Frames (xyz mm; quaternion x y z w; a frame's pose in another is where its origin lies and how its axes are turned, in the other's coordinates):
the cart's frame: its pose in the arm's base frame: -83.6 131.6 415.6 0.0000 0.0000 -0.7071 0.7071
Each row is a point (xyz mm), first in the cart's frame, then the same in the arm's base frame.
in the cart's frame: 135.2 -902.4 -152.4
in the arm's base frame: -986.0 -3.6 263.2
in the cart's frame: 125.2 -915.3 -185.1
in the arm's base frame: -998.9 6.4 230.5
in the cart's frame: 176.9 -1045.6 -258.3
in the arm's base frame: -1129.2 -45.3 157.3
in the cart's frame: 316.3 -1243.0 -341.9
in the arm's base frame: -1326.6 -184.7 73.7
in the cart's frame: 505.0 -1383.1 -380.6
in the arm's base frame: -1466.7 -373.4 35.0
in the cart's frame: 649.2 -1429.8 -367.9
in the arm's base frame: -1513.4 -517.6 47.7
